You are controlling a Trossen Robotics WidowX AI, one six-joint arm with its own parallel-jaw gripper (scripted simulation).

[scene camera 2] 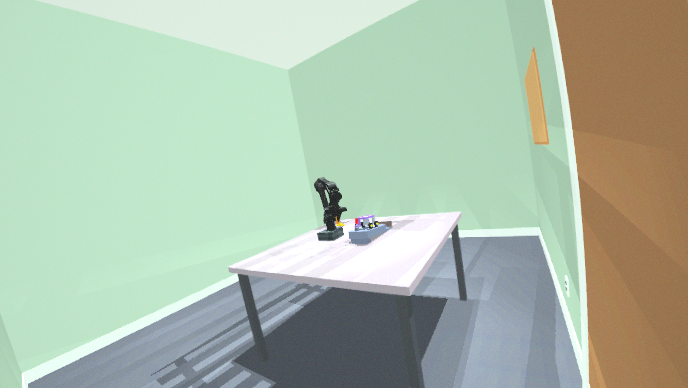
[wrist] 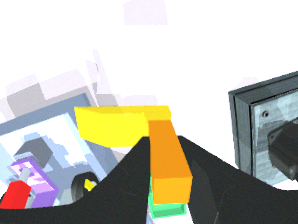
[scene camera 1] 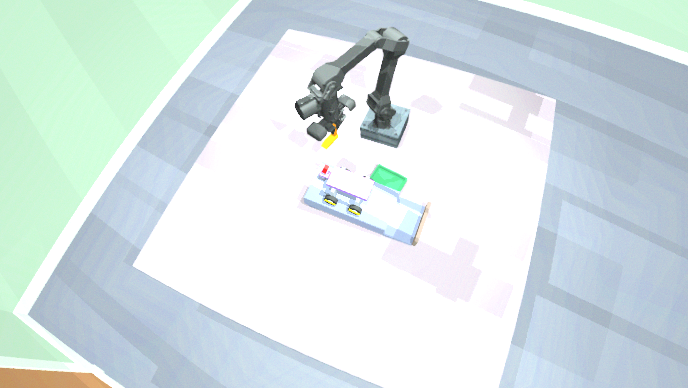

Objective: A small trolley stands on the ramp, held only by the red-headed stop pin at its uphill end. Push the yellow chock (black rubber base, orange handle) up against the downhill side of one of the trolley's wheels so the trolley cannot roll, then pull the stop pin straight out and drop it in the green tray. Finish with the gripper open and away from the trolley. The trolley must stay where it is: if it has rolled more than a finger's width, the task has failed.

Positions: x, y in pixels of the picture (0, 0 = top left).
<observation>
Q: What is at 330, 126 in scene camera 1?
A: My gripper.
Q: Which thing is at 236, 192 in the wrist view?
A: My gripper.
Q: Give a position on a pale blue ramp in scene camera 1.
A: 376, 211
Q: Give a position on a yellow chock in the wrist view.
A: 118, 125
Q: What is my gripper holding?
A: A yellow chock.
</observation>
